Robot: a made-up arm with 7 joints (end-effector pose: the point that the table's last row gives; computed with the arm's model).
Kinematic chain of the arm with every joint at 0, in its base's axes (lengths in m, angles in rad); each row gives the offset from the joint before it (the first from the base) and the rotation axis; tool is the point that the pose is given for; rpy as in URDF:
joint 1: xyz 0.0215 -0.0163 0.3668 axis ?
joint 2: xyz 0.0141 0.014 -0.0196 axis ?
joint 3: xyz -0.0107 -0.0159 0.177 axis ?
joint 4: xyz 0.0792 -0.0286 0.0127 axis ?
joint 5: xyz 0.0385 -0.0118 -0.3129 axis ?
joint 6: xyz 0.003 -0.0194 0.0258 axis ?
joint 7: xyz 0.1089 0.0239 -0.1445 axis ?
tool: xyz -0.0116 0.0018 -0.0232 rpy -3.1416 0 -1.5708
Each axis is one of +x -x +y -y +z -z.
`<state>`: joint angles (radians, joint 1 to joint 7).
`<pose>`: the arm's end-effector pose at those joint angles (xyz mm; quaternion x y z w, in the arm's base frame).
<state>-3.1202 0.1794 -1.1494 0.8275 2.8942 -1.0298 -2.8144</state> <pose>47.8 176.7 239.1 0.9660 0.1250 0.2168 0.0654</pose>
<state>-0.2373 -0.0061 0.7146 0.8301 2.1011 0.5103 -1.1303</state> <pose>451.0 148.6 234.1 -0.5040 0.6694 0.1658 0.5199</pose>
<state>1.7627 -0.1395 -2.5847 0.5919 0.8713 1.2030 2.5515</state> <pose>267.5 -178.1 109.0 -0.8230 -0.3044 -0.3179 0.3592</pose>
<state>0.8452 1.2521 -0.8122 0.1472 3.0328 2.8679 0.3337</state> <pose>272.9 -73.9 222.1 0.1386 0.6134 0.6524 0.4230</pose>
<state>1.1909 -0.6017 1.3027 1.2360 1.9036 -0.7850 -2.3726</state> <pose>-165.6 318.0 566.8 -0.5780 -0.3534 -0.3668 0.6375</pose>
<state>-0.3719 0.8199 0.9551 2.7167 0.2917 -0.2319 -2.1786</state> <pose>556.7 -206.3 708.8 -0.4446 0.1760 -0.8677 0.1357</pose>
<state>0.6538 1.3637 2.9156 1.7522 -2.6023 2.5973 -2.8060</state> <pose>212.4 362.5 648.9 0.3325 0.9105 0.2207 0.1083</pose>
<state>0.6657 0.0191 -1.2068 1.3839 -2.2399 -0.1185 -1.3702</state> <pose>492.9 -221.4 416.0 0.5580 0.5666 0.1954 0.5740</pose>
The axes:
joint 1: +z
joint 2: +y
joint 3: +z
joint 4: -y
joint 5: -z
joint 6: +y
joint 7: -z

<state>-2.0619 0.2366 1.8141 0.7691 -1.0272 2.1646 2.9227</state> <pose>200.8 -262.7 246.0 -0.4567 -0.5842 0.6277 0.2369</pose>
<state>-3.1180 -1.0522 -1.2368 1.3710 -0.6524 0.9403 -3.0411</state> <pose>18.0 530.8 472.8 0.0839 -0.9027 -0.3413 0.2481</pose>
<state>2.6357 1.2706 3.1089 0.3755 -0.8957 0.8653 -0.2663</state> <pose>238.2 -242.3 519.2 0.6172 -0.5840 0.4717 0.2354</pose>
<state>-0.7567 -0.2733 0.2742 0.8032 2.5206 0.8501 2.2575</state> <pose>447.2 -271.5 387.2 -0.6382 0.0274 -0.7691 0.0217</pose>
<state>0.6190 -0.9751 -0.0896 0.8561 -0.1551 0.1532 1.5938</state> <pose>313.3 119.2 746.7 -0.1946 0.6401 0.1780 0.7216</pose>
